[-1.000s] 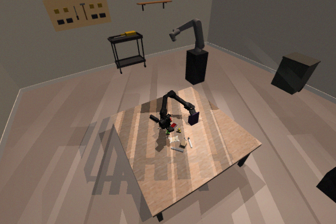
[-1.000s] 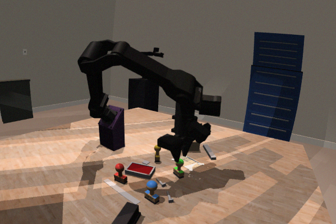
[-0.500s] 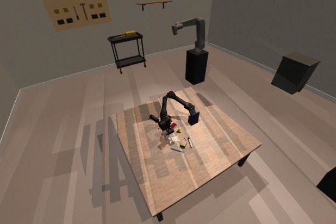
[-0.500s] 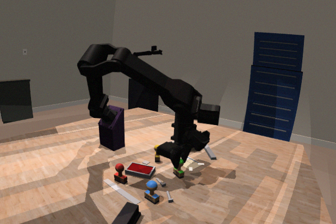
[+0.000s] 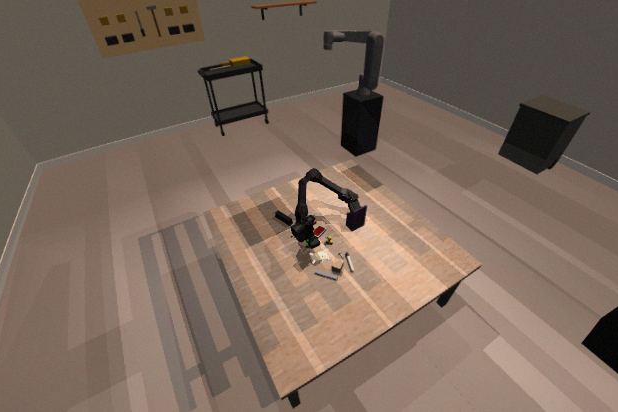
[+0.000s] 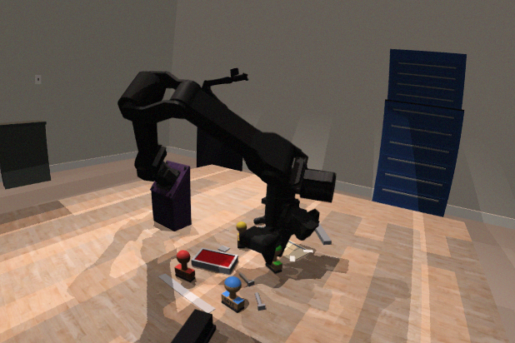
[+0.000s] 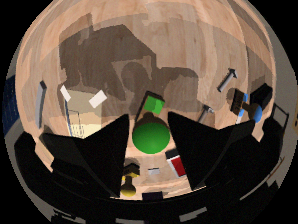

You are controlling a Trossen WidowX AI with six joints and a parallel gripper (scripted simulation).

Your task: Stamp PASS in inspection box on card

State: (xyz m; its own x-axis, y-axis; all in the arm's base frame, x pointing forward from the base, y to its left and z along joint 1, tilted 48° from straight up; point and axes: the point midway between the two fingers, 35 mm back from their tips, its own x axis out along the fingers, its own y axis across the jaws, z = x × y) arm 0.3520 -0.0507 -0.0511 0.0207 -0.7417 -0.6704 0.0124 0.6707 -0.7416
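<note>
Now: gripper tip 11 cm past the red ink pad, 7 cm to the left of it and 2 cm above it. Round my gripper tip: yellow-knobbed stamp: 12 cm behind, 4 cm to the left; pale card: 2 cm behind, 10 cm to the left, 2 cm below; green-knobbed stamp: right at my gripper tip.
</note>
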